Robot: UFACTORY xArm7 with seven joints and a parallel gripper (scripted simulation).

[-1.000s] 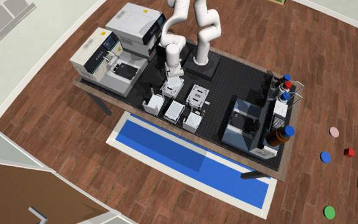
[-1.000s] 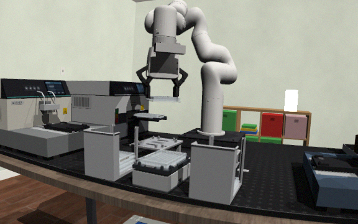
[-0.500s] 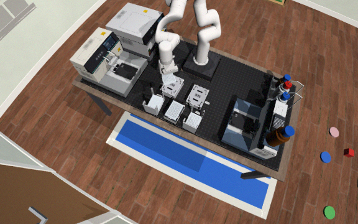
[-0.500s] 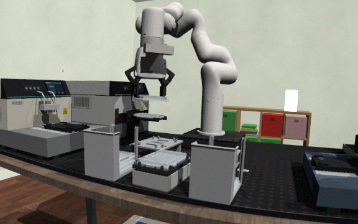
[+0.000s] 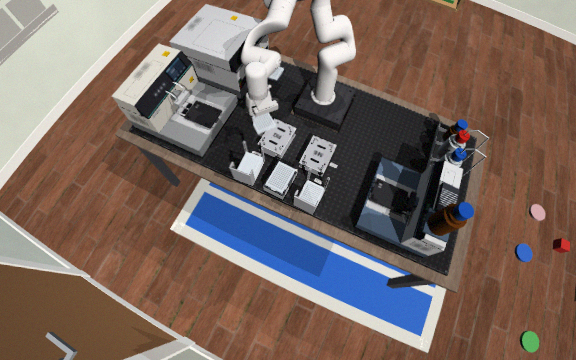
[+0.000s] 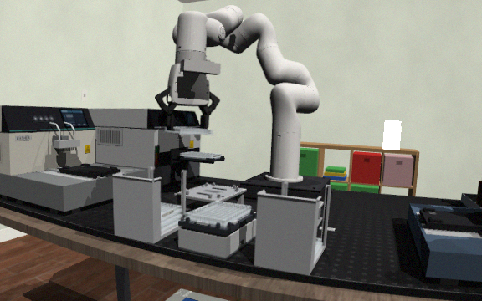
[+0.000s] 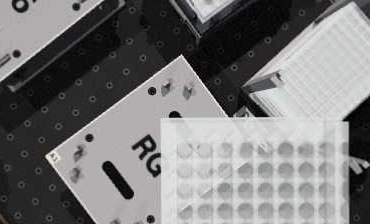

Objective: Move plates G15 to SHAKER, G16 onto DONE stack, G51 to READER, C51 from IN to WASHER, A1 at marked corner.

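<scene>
Now: hand 20 mm short of the washer nest, 320 mm to the left of it and 140 mm above it. Round my hand: plate C51: 10 mm below; reader's dark tray: 350 mm behind, 130 mm to the right, 120 mm below; DONE label: 70 mm ahead, 220 mm below.
</scene>
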